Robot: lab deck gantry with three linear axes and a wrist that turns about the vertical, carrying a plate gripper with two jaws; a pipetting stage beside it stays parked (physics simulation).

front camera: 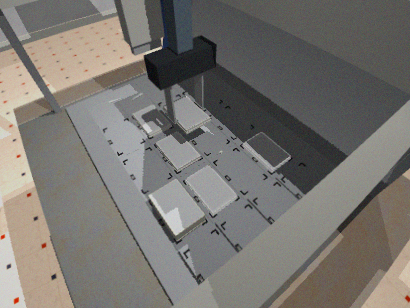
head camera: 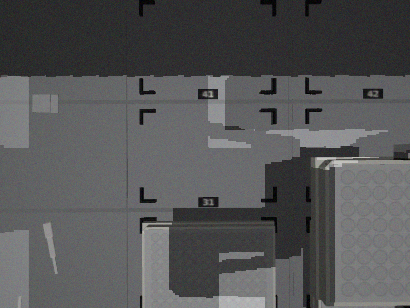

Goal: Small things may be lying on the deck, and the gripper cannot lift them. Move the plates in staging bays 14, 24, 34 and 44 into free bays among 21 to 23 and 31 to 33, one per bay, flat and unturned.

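Places are measured from the robot's base along level axes (x right, y ahead, z up), in metres.
Pixels of known places: gripper, between the fingertips: [front camera: 186, 113]; robot's base, origin of its link: [front camera: 103, 130].
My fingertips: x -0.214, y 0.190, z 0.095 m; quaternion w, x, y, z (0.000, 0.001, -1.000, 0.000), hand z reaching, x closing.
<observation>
For each thing: its middle in the pictures, then the offset to it from my fingertips. "*": a spot on its surface instead.
- pale plate, middle of its body: [front camera: 186, 113] dx +0.000, dy +0.000, dz +0.000 m
- Bay 31, a spot on its surface: [head camera: 200, 172] * dx -0.027, dy -0.134, dz -0.095 m
- taller pale block, middle of its body: [front camera: 176, 208] dx +0.171, dy +0.202, dz -0.074 m
- shaded plate, middle of its body: [front camera: 266, 150] dx -0.150, dy +0.202, dz -0.088 m
- thin pale stick, middle of its body: [head camera: 51, 248] dx +0.046, dy -0.279, dz -0.092 m
- small square piece, middle of its body: [head camera: 45, 103] dx -0.095, dy -0.286, dz -0.095 m
- tiny light speck, middle of its body: [front camera: 221, 152] dx -0.040, dy +0.120, dz -0.093 m
My gripper [front camera: 188, 116] is shut on a pale plate [front camera: 194, 113] [head camera: 372, 232], held level and raised above the deck, about over the line between rows 2 and 3, between columns 1 and 2. Its jaws do not show in the head view. A plate [front camera: 145, 119] [head camera: 155, 270] lies flat in bay 21. A plate [front camera: 178, 150] lies in bay 22 and another plate [front camera: 211, 189] in bay 23. Bay 31 [head camera: 200, 172] holds no plate. No plates show in staging bays 14, 24, 34 and 44 in the front view.
A taller pale block [front camera: 175, 202] stands in bay 13, beside the bay 23 plate. A shaded plate [front camera: 266, 150] lies in bay 43. A thin pale stick [head camera: 51, 250] and a small square piece [head camera: 45, 103] lie left of column 1. A tiny light speck [front camera: 220, 151] lies mid-deck.
</observation>
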